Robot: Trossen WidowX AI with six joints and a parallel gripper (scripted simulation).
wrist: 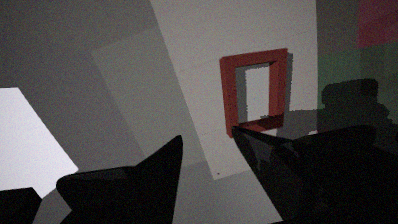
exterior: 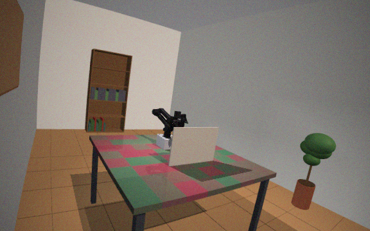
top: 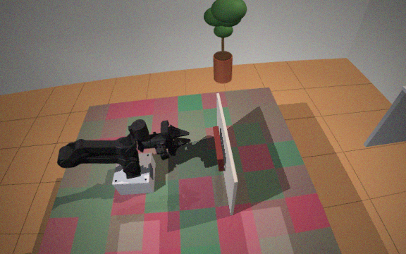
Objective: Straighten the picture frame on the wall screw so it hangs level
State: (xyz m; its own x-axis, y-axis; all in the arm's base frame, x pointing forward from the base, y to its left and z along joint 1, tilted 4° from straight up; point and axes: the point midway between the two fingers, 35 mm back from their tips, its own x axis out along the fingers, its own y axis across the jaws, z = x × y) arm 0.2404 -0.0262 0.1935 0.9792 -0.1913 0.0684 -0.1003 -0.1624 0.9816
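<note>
Right now my gripper tip is 13 cm short of the picture frame, 11 cm above it and 1 cm to the left of it. The rest, counted from my gripper tip: wall panel: 13 cm below, 13 cm ahead, 3 cm to the right.
</note>
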